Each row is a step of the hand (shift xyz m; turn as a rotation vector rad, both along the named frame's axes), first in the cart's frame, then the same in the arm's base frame.
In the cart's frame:
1: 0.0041 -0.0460 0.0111 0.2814 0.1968 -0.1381
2: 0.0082 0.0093 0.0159 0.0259 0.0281 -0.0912
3: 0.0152 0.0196 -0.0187 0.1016 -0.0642 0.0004
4: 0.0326 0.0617 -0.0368 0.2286 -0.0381 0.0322
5: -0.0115 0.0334 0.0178 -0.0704 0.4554 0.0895
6: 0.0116 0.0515 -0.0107 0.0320 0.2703 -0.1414
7: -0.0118 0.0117 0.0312 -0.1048 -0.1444 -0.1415
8: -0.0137 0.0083 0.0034 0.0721 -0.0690 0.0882
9: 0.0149 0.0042 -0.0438 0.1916 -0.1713 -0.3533
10: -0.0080 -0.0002 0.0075 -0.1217 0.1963 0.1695
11: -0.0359 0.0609 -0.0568 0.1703 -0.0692 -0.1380
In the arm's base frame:
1: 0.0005 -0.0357 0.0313 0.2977 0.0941 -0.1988
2: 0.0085 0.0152 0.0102 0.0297 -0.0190 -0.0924
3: 0.0170 0.0078 -0.0248 0.0966 -0.0621 0.0353
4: 0.0377 0.0356 -0.0594 0.2245 -0.0313 0.0579
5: -0.0094 0.0384 -0.0003 -0.0388 0.4479 -0.1351
6: 0.0155 0.0399 -0.0327 0.0544 0.1713 -0.2486
7: -0.0115 0.0255 0.0216 -0.1122 -0.1876 -0.0638
8: -0.0131 0.0097 -0.0015 0.0651 -0.0239 0.1137
9: 0.0160 -0.0175 -0.0399 0.1857 -0.3262 -0.2235
10: -0.0081 0.0038 0.0063 -0.1105 0.2590 0.0529
11: -0.0302 0.0294 -0.0803 0.1675 -0.1347 -0.0813

